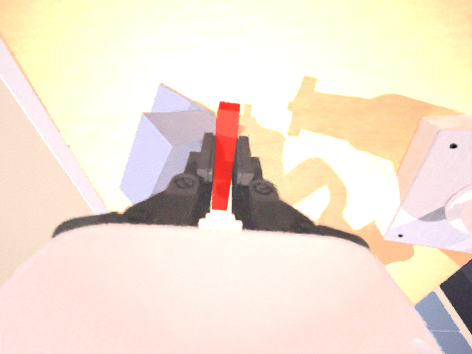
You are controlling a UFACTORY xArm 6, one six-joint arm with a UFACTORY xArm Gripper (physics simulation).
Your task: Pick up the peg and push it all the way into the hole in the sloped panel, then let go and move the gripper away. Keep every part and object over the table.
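Places are measured from the arm's base along level axes (x right, y back, z down), in centimetres.
Pixels of known places: gripper, fingertip midpoint: (pixel 224 154).
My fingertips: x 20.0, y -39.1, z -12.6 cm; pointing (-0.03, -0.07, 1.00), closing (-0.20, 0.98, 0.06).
Ahead of a thing's pixels: the offset from my fingertips to its top centre. Level surfaces: height alone.
My gripper (pixel 224 154) is shut on the red peg {dx -0.9, dy -0.2, dz -0.4 cm} (pixel 226 145), which runs lengthwise between the two dark fingers, its far end sticking out past the fingertips. The bluish-grey block with the sloped panel {dx -8.9, dy -9.8, dz +7.2 cm} (pixel 187 127) shows behind and to the left of the fingers, partly hidden by the left finger. The hole in the panel cannot be made out. The shadow of the gripper falls on the table to the right, apart from the fingers.
The pale wooden table {dz +20.0 cm} (pixel 125 45) lies under everything, with a light edge strip (pixel 55 130) along the left. The white robot base (pixel 435 175), with small dark screw holes, stands at the right. Blue tiles (pixel 440 310) show beyond the table's edge at the lower right.
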